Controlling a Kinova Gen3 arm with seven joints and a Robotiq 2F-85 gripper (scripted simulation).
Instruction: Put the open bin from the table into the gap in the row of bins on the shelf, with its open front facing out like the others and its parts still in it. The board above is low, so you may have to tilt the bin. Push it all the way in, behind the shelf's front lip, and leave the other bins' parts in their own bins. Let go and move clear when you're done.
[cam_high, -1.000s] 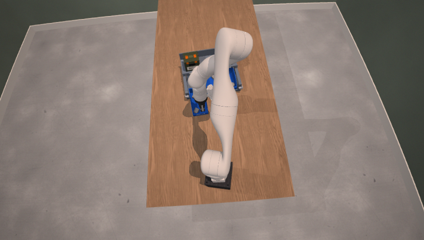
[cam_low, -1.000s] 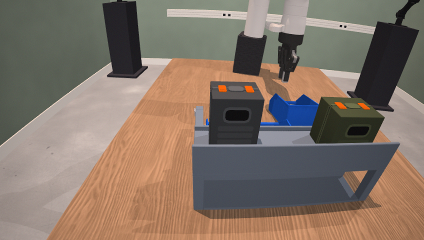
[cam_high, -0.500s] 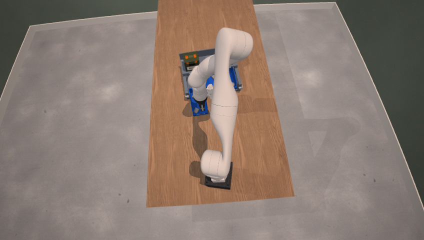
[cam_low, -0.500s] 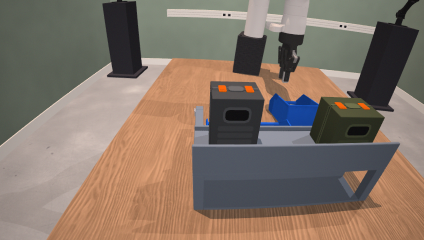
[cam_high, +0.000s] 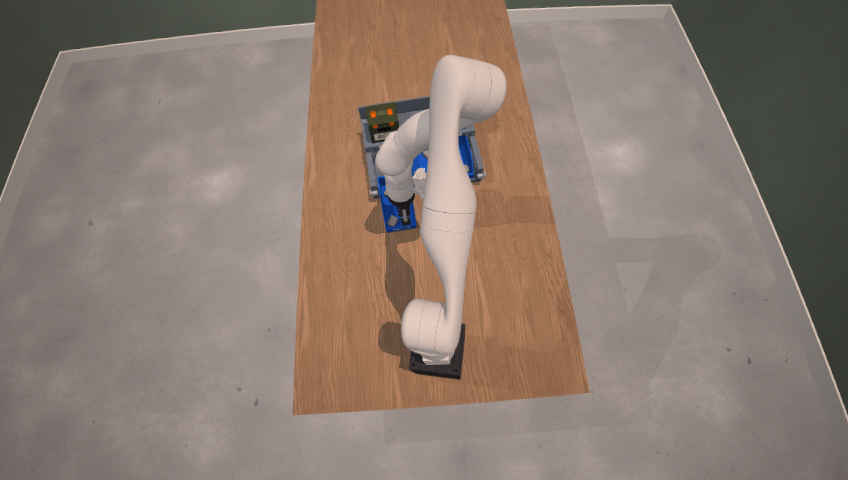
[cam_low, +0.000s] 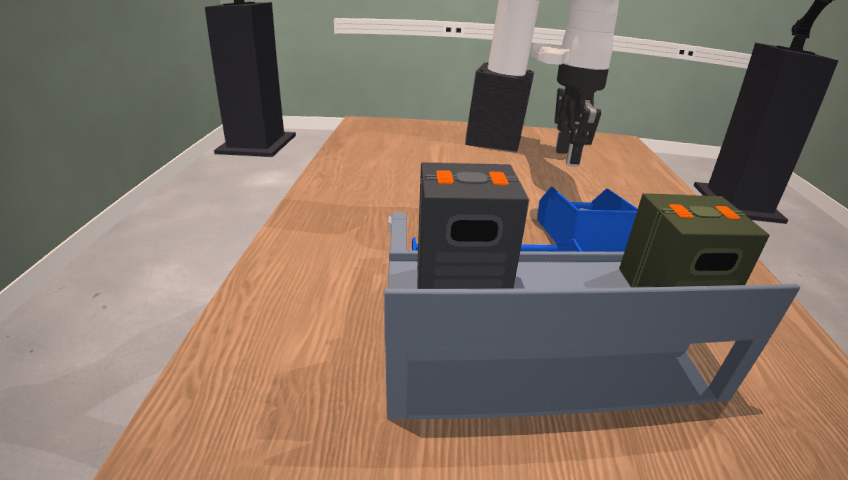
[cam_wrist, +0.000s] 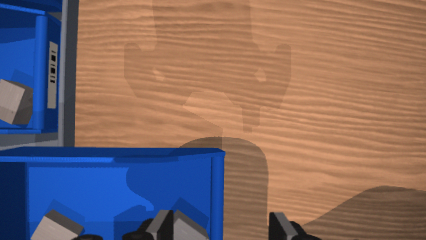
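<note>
The grey part lies 130 mm ahead of my hand, 90 mm below it and 60 mm to the left of it. From my hand the other things lie so: grey shelf (270 mm ahead, 60 mm to the right, 60 mm below).
</note>
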